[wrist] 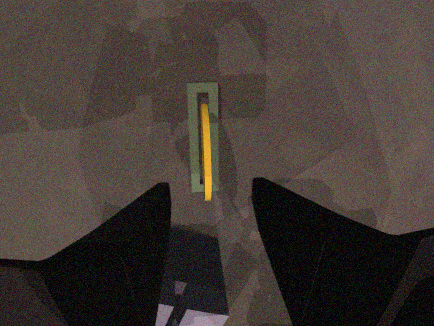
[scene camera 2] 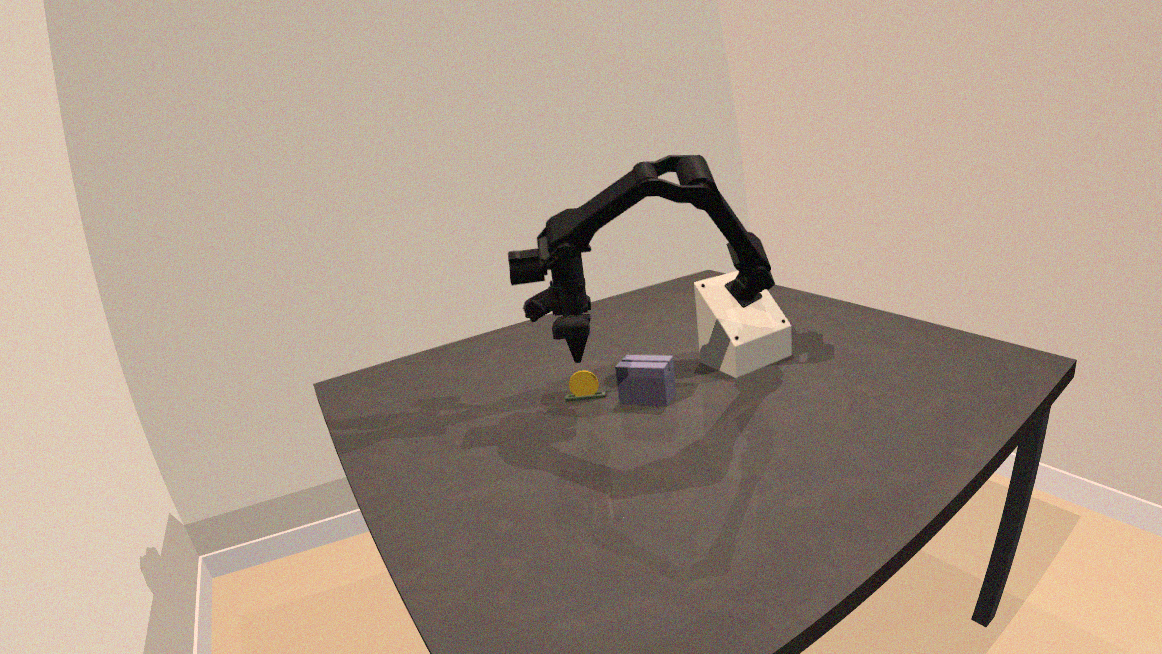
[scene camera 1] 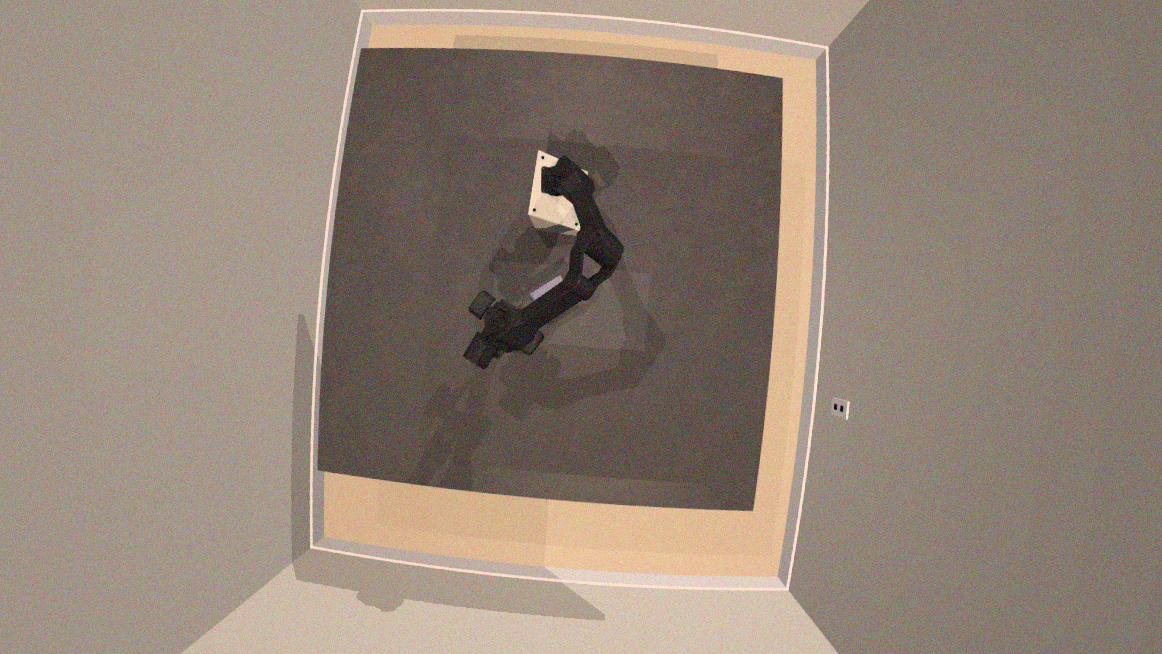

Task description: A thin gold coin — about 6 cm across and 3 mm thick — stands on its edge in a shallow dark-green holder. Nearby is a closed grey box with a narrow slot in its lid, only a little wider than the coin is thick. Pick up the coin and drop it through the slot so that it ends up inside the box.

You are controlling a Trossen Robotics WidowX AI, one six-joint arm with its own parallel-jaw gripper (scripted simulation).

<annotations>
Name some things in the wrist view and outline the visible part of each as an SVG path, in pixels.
The gripper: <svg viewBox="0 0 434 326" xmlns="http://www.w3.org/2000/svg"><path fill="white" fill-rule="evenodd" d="M169 184L158 183L149 191L142 192L141 196L128 204L128 207L105 220L91 234L83 236L83 239L77 239L77 242L69 244L63 251L49 256L48 259L36 262L0 259L0 326L156 326L172 220ZM253 179L252 200L256 211L254 218L258 234L272 264L274 277L280 285L281 295L284 296L284 303L288 308L286 311L293 326L434 326L434 228L410 234L385 234L374 227L370 228L366 224L335 214L321 204L318 206L305 196L286 190L269 179Z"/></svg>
A gold coin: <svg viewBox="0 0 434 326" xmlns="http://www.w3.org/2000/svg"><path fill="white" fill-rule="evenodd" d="M201 104L202 180L204 180L204 199L210 200L212 198L212 159L210 159L208 104Z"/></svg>
</annotations>
